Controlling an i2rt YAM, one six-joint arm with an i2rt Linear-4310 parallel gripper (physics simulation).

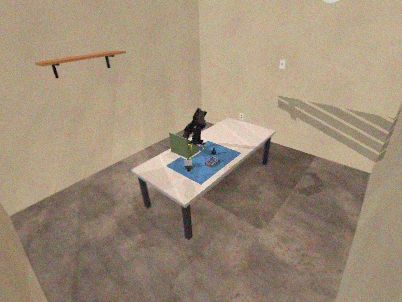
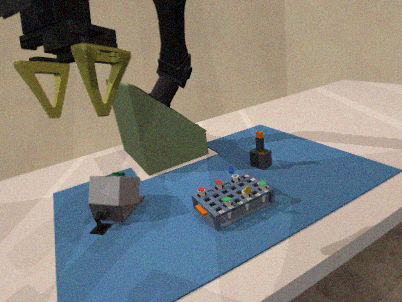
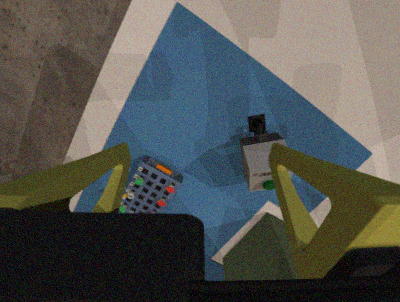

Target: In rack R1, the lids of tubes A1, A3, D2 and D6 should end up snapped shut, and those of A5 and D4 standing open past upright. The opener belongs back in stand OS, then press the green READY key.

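Places are measured from the arm's base along level axes (x back, y right, z up), in centimetres.
Where they show: gripper, fingertip midpoint: (image 1: 197, 151) (image 2: 77, 117) (image 3: 199, 150); arm's base, origin of the base link: (image 1: 184, 139) (image 2: 157, 104).
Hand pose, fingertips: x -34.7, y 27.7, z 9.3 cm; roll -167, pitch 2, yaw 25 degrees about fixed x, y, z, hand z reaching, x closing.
Things, the pixels of their top centre, and the offset from my fingertips. "spot": a spot on its surface instead. Level surfaces: height alone.
- Rack R1, middle of its top: (image 2: 228, 179) (image 3: 144, 203) (image 1: 212, 158) dx -2.3, dy -20.9, dz -17.4 cm
- yellow lid, middle of its top: (image 2: 247, 187) dx -6.4, dy -21.5, dz -17.7 cm
- blue lid, middle of its top: (image 2: 231, 168) dx +0.9, dy -24.6, dz -17.8 cm
- opener, middle of its top: (image 2: 259, 132) dx +4.5, dy -36.7, dz -14.7 cm
- green READY key, middle of its top: (image 3: 273, 178) (image 2: 109, 172) dx +14.4, dy -5.0, dz -14.8 cm
- grey box, surface spot: (image 3: 257, 160) (image 2: 111, 187) spot: dx +11.4, dy -3.9, dz -16.5 cm
- small black plate, surface spot: (image 2: 100, 229) spot: dx +10.0, dy +0.6, dz -23.0 cm
- blue mat, its level: dz -23.2 cm
- pale table, its level: dz -23.5 cm
Rack R1 (image 2: 216, 220) (image 3: 179, 175) stands on the blue mat. Two red lids (image 2: 201, 190) (image 3: 161, 203) and two green lids (image 2: 227, 199) (image 3: 138, 182) look shut. A yellow lid (image 2: 247, 190) and a blue lid (image 2: 231, 170) stand raised; their exact angles and the tube labels are too small to read. The opener (image 2: 259, 145) is upright in the dark stand (image 2: 260, 159), behind the rack. The green READY key (image 2: 118, 174) (image 3: 269, 185) is on the grey box (image 2: 115, 190) (image 3: 257, 160). My gripper (image 2: 79, 115) (image 3: 199, 150) is open and empty, high above the mat.
A green wedge-shaped block (image 1: 180, 145) (image 2: 162, 137) (image 3: 257, 245) stands between the arm's base and the rack. A small black plate (image 2: 100, 229) with a dark knob lies beside the grey box. The blue mat (image 2: 150, 270) (image 3: 175, 100) lies on the pale table (image 1: 230, 127).
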